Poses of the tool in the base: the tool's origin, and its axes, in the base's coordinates. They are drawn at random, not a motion.
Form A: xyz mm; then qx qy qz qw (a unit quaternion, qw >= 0).
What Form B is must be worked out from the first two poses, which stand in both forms.
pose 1, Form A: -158.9, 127.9, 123.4, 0.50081, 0.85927, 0.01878, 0.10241
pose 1, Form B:
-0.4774, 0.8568, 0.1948, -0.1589
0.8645, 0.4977, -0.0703, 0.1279
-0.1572, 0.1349, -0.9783, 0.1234
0, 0, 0, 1

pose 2, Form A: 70.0, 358.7, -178.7, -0.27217, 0.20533, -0.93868, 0.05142
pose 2, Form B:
-0.8466, -0.0152, 0.5321, 0.0700
-0.2083, -0.9104, -0.3575, 0.3587
0.4898, -0.4135, 0.7675, -0.1787
0, 0, 0, 1

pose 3, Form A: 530.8, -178.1, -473.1, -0.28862, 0.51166, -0.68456, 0.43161
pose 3, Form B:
-0.4608, 0.2956, 0.8368, 0.5308
-0.8863, -0.1038, -0.4514, -0.1781
-0.0465, -0.9497, 0.3098, -0.4731
0, 0, 0, 1

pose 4, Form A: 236.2, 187.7, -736.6, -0.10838, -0.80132, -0.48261, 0.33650
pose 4, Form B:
-0.7500, 0.4985, -0.4347, 0.2362
-0.1511, 0.5107, 0.8464, 0.1877
0.6439, 0.7005, -0.3077, -0.7366
0, 0, 0, 1

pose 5, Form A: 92.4, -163.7, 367.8, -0.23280, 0.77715, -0.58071, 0.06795
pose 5, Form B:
-0.8824, -0.2829, 0.3760, 0.0924
-0.4408, 0.2172, -0.8710, -0.1637
0.1648, -0.9342, -0.3163, 0.3678
0, 0, 0, 1

